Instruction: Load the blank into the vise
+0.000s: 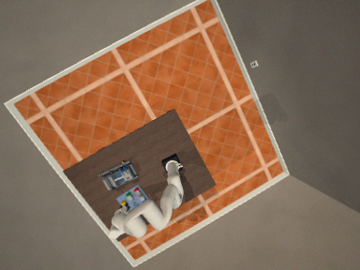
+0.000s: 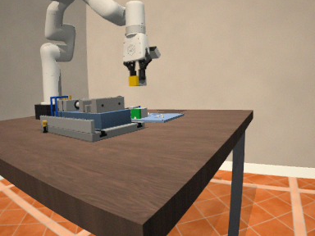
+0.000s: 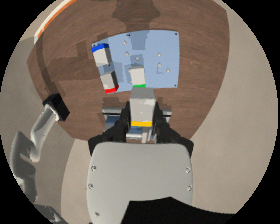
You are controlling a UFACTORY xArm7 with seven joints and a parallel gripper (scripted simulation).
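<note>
Now: the grey jaw block 100 mm ahead of my hand, 210 mm to the right of it and 90 mm below it. Round my hand: yellow-ended blank: 20 mm below; then red-ended blank: 100 mm behind, 10 mm to the right, 140 mm below; then green-ended blank: 10 mm behind, 10 mm to the left, 140 mm below.
</note>
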